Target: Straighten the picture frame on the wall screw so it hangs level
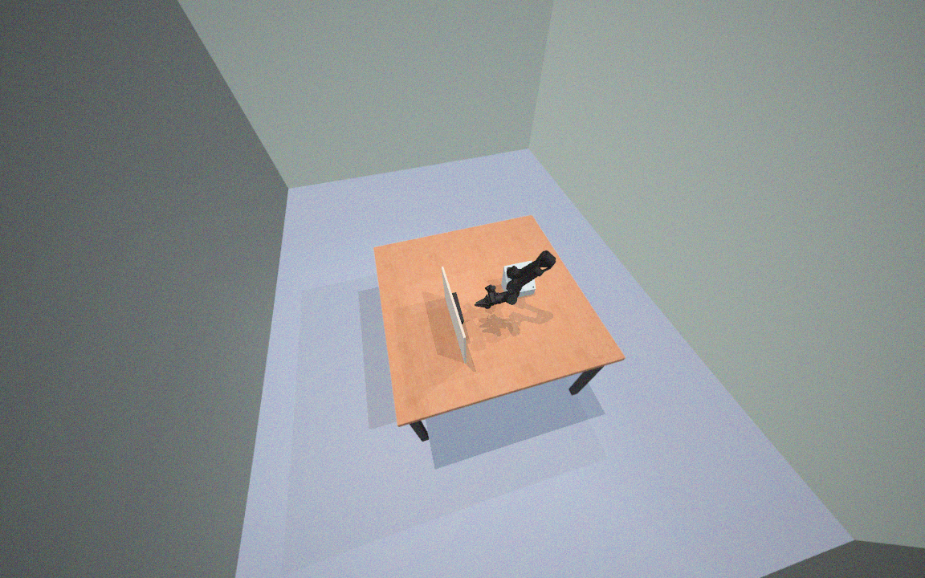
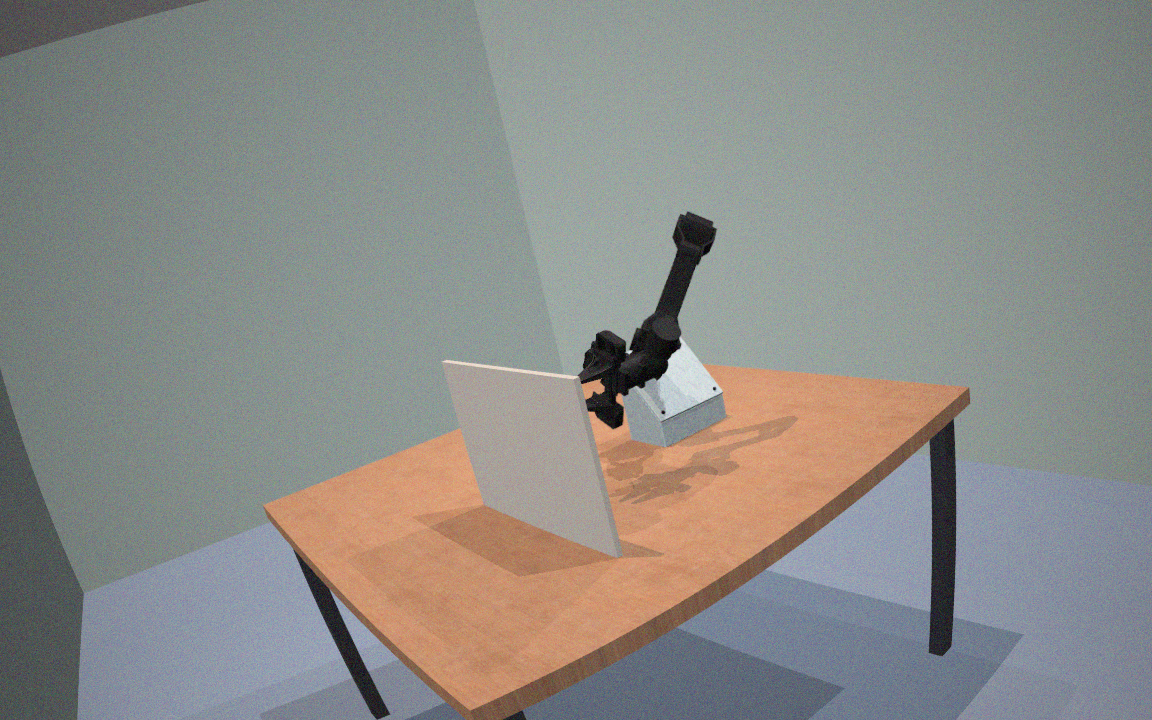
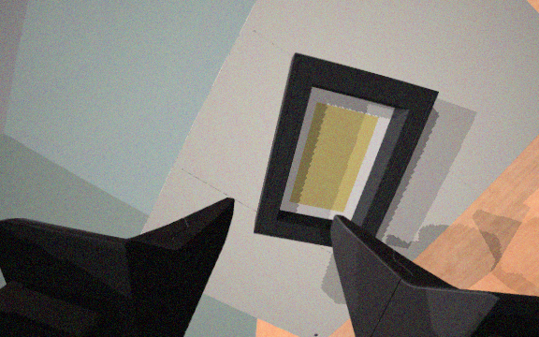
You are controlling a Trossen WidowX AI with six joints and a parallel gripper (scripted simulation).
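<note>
My gripper tip is now 110 mm short of the picture frame, 10 mm to the left of it and 50 mm above it. Round my gripper tip: wall panel 120 mm ahead, 10 mm to the left, 60 mm below.
</note>
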